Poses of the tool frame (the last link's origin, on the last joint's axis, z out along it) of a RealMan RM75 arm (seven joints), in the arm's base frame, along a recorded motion.
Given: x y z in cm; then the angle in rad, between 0 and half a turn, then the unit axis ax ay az.
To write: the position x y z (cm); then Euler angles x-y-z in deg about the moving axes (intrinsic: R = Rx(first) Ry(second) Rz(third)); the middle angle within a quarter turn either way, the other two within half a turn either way. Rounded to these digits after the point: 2 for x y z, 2 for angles.
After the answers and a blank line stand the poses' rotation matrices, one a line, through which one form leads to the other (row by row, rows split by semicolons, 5 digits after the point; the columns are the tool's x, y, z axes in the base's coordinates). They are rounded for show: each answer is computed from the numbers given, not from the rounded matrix.
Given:
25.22, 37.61, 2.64, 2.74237, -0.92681, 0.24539, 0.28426
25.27, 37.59, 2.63, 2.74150, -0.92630, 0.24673, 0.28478
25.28, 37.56, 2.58, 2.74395, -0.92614, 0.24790, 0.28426
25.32, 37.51, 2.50, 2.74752, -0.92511, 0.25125, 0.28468
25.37, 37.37, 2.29, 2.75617, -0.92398, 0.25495, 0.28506
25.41, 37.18, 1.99, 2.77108, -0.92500, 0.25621, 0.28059
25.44, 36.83, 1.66, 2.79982, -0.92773, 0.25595, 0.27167
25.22, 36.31, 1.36, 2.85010, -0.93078, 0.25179, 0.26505
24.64, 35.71, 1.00, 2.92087, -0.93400, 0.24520, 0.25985
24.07, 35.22, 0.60, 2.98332, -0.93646, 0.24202, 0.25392
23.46, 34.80, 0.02, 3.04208, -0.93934, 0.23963, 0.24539
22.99, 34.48, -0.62, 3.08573, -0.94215, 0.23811, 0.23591
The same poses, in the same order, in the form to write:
25.22, 37.61, 2.64, -147.17, -24.26, 36.90
25.27, 37.59, 2.63, -147.06, -24.25, 37.10
25.28, 37.56, 2.58, -147.20, -24.20, 37.19
25.32, 37.51, 2.50, -147.30, -24.21, 37.59
25.37, 37.37, 2.29, -147.67, -24.31, 37.99
25.41, 37.18, 1.99, -148.72, -24.12, 37.81
25.44, 36.83, 1.66, -150.83, -23.81, 37.13
25.22, 36.31, 1.36, -154.11, -24.24, 35.93
24.64, 35.71, 1.00, -158.58, -25.20, 34.26
24.07, 35.22, 0.60, -162.57, -25.75, 32.99
23.46, 34.80, 0.02, -166.46, -25.85, 31.74
22.99, 34.48, -0.62, -169.47, -25.52, 30.76

0.72905 -0.54747 -0.41081; -0.32648 -0.80567 0.49428; -0.60158 -0.22623 -0.76611
0.72726 -0.54996 -0.41064; -0.32812 -0.80408 0.49577; -0.60285 -0.22582 -0.76523
0.72658 -0.55135 -0.40999; -0.33119 -0.80386 0.49408; -0.60199 -0.22321 -0.76667
0.72271 -0.55636 -0.41007; -0.33775 -0.80194 0.49277; -0.60300 -0.21763 -0.76748
0.71821 -0.56103 -0.41161; -0.34669 -0.80141 0.48739; -0.60331 -0.20735 -0.77008
0.72105 -0.55951 -0.40871; -0.35631 -0.80531 0.47384; -0.59425 -0.19603 -0.78002
0.72943 -0.55222 -0.40371; -0.37012 -0.81493 0.44598; -0.57528 -0.17589 -0.79882
0.73834 -0.53501 -0.41064; -0.38266 -0.83369 0.39815; -0.55536 -0.13683 -0.82028
0.74781 -0.50937 -0.42583; -0.39559 -0.85695 0.33037; -0.53319 -0.07860 -0.84233
0.75544 -0.49047 -0.43445; -0.41043 -0.87109 0.26974; -0.51074 -0.02546 -0.85936
0.76530 -0.47345 -0.43606; -0.42470 -0.88049 0.21064; -0.48368 0.02399 -0.87492
0.77547 -0.46149 -0.43089; -0.43515 -0.88514 0.16486; -0.45747 0.05965 -0.88722

